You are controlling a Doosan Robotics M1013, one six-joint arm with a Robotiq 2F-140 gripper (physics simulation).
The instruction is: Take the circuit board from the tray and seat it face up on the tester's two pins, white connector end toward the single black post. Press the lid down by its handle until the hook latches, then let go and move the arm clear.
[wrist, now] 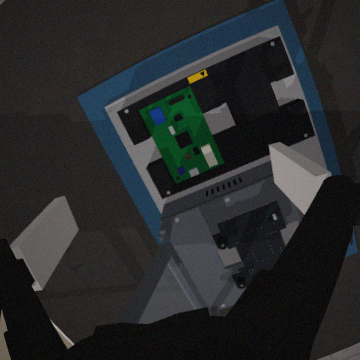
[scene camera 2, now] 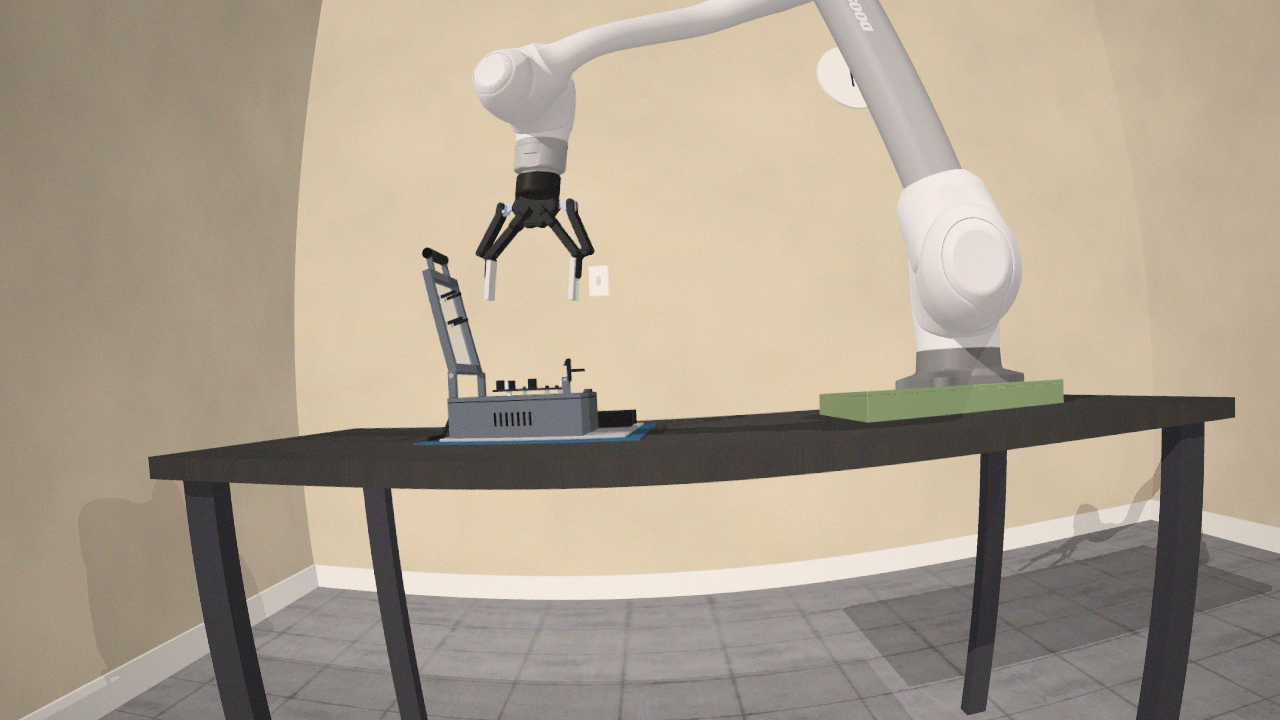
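Note:
The green circuit board (wrist: pixel 182 137) lies face up in the left part of the tray (wrist: pixel 252 92), with blue and white parts on it. The grey tester (scene camera 2: pixel 520 416) (wrist: pixel 192 227) carries a dark dotted plate (wrist: pixel 257 245) on top. Which parts there are the two pins and the single black post I cannot tell. The tester's lid (scene camera 2: pixel 438 322) stands raised, nearly upright, its black handle (scene camera 2: pixel 435 256) at the top. The hook (scene camera 2: pixel 567 367) stands opposite the hinge. My gripper (scene camera 2: pixel 531 291) (wrist: pixel 167 189) is wide open and empty, well above the tester. The circuit board does not touch it.
The tester and tray share a blue mat (scene camera 2: pixel 646 432) (wrist: pixel 117 115) on the dark table (scene camera 2: pixel 733 438). A yellow label (wrist: pixel 197 76) marks the tray. The raised lid stands left of the fingers in the scene view. A green slab (scene camera 2: pixel 948 401) lies by the arm's base at the right.

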